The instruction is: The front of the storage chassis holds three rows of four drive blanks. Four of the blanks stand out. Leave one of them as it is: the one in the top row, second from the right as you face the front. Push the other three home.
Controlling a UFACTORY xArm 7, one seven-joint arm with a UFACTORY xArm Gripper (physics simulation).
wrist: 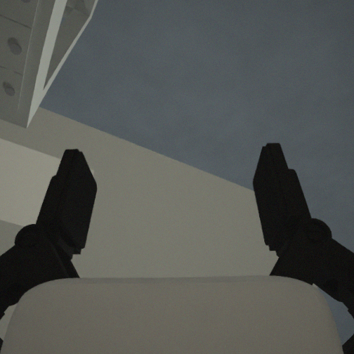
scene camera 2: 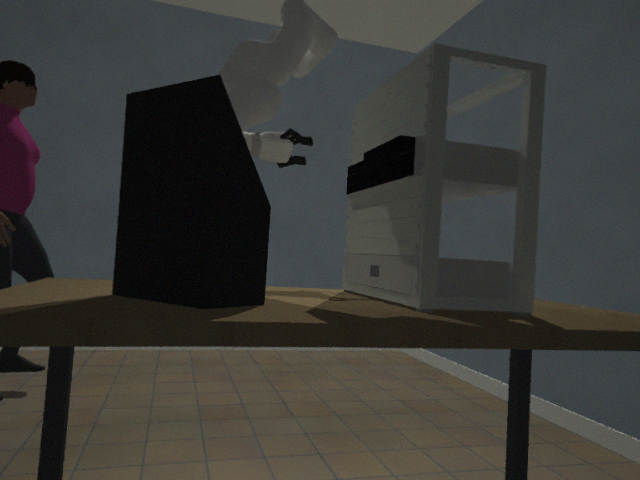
My gripper shows in the wrist view and in scene camera 2. One and the same spot on my gripper: (scene camera 2: 303,140) is (wrist: 41,214).
